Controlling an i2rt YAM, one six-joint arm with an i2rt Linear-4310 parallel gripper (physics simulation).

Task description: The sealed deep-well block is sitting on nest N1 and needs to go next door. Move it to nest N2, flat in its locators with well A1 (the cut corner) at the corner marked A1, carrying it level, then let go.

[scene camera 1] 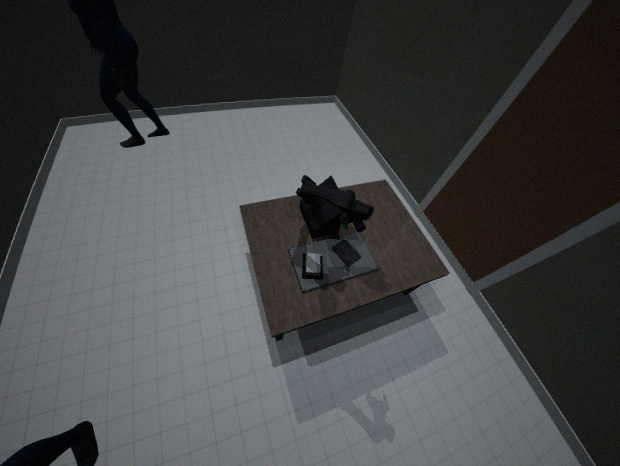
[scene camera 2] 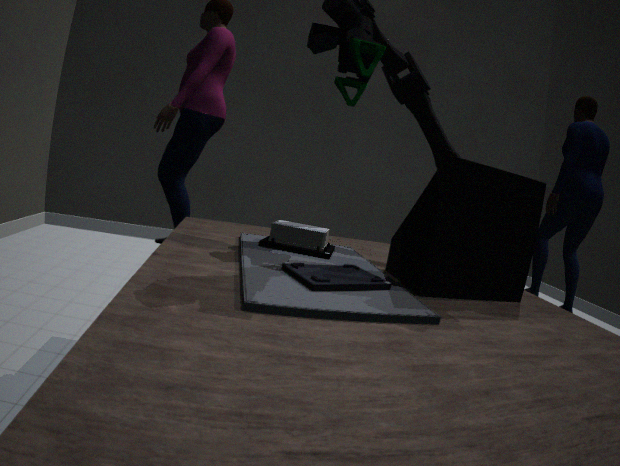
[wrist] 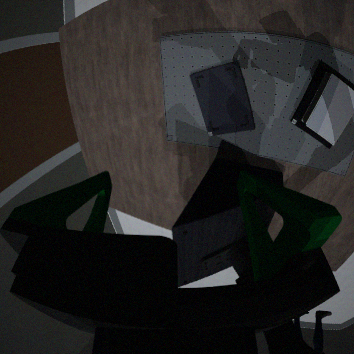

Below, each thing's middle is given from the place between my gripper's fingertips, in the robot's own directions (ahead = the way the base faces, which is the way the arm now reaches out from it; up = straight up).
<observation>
My hand is 21 cm to the left of the pale grey block [scene camera 2: 306,236] and 32 cm above it.
</observation>
